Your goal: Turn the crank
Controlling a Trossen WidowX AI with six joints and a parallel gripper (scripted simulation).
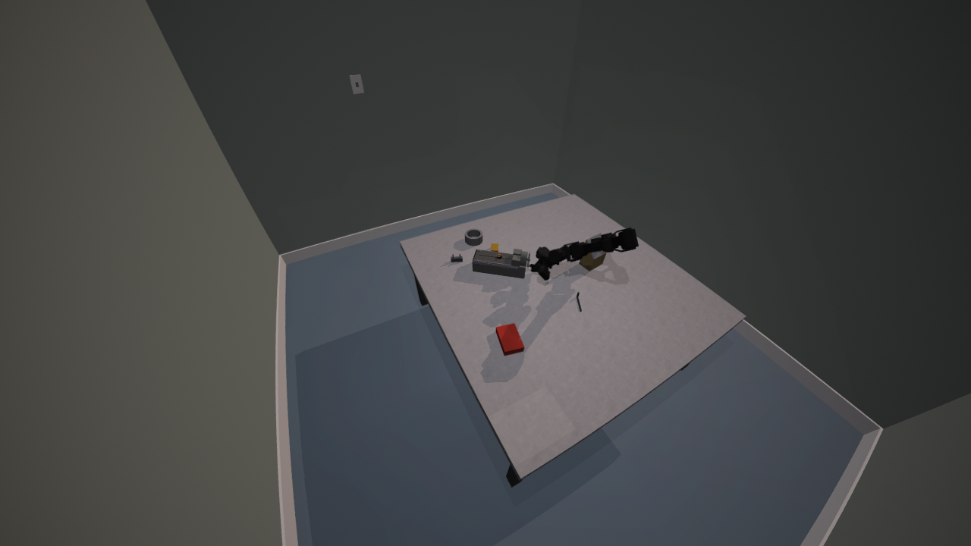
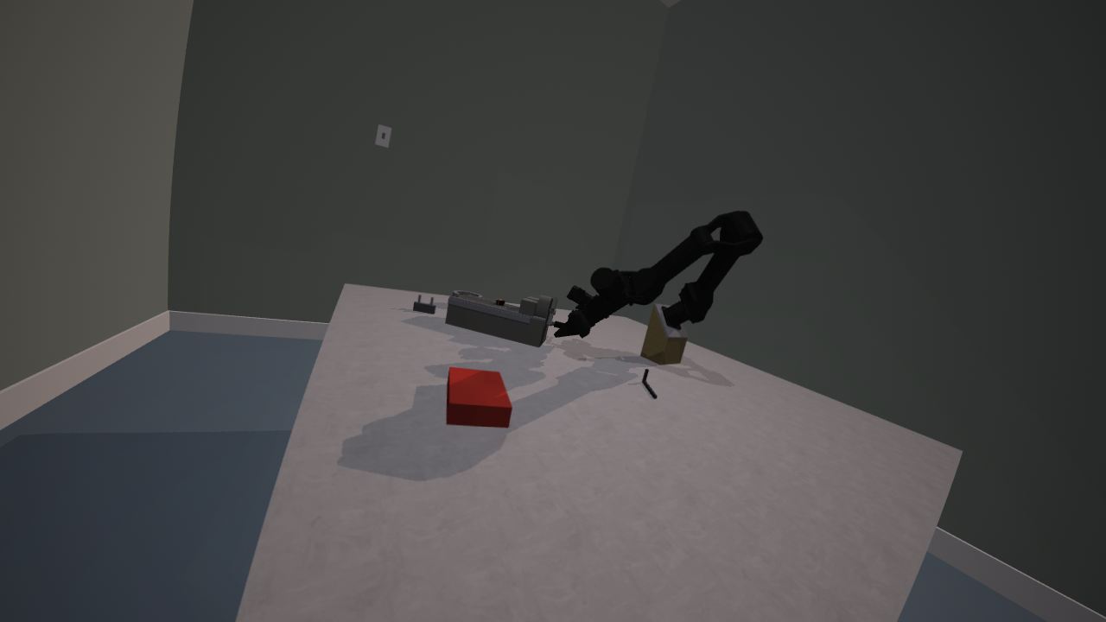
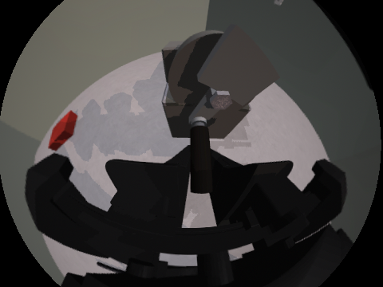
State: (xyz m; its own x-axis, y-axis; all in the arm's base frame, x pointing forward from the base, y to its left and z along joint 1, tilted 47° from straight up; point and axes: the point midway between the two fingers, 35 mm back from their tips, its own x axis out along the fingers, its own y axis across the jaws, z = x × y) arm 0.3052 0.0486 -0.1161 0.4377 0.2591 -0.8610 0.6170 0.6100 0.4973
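Right now my gripper tip is 120 mm short of the red pointer, 100 mm to the left of it and 50 mm below it. From my gripper tip the other things lie so: black crank handle: 30 mm above, 10 mm to the left, 10 mm behind; yellow block: 250 mm to the right, 70 mm ahead, 20 mm below; black bent key: 240 mm to the left, 110 mm behind, 20 mm below.
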